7 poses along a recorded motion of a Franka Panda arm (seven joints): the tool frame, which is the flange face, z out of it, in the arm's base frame.
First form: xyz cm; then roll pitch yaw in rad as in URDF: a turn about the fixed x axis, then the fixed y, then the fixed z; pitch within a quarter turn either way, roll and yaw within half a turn.
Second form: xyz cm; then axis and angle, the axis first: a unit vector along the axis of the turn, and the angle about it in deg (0 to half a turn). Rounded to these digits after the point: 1 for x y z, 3 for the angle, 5 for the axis.
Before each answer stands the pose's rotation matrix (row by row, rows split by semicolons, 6 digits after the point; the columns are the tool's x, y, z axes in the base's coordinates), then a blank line. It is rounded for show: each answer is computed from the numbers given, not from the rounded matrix.
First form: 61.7 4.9 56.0 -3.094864 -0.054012 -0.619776
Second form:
0.812822 -0.578166 0.071029; -0.580006 -0.814585 0.006700; 0.053986 -0.046644 -0.997452

61.7 4.9 56.0 -0.95205 0.30419 -0.03283 178.395
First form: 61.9 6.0 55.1 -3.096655 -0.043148 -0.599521
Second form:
0.824838 -0.562078 0.060924; -0.563722 -0.825866 0.012774; 0.043135 -0.044881 -0.998061

61.9 6.0 55.1 -0.95520 0.29472 -0.02724 178.271
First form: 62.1 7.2 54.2 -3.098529 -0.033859 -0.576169
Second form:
0.838075 -0.543088 0.051815; -0.544503 -0.838573 0.017674; 0.033853 -0.043026 -0.998500

62.1 7.2 54.2 -0.95865 0.28370 -0.02235 178.186
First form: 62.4 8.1 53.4 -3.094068 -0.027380 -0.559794
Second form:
0.847047 -0.529310 0.048398; -0.530813 -0.847098 0.025735; 0.027377 -0.047489 -0.998497

62.4 8.1 53.4 -0.96099 0.27589 -0.01972 177.817
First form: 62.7 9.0 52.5 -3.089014 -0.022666 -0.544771
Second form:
0.855026 -0.516487 0.046591; -0.518089 -0.854681 0.033218; 0.022664 -0.052541 -0.998362

62.7 9.0 52.5 -0.96306 0.26870 -0.01799 177.448
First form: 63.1 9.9 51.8 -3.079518 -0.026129 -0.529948
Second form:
0.862539 -0.503116 0.053857; -0.505316 -0.861991 0.040345; 0.026126 -0.062014 -0.997733

63.1 9.9 51.8 -0.96500 0.26144 -0.02074 176.960
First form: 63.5 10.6 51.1 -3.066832 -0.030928 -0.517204
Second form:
0.868789 -0.491063 0.063735; -0.494215 -0.867919 0.049675; 0.030923 -0.074655 -0.996730

63.5 10.6 51.1 -0.96661 0.25509 -0.02451 176.313
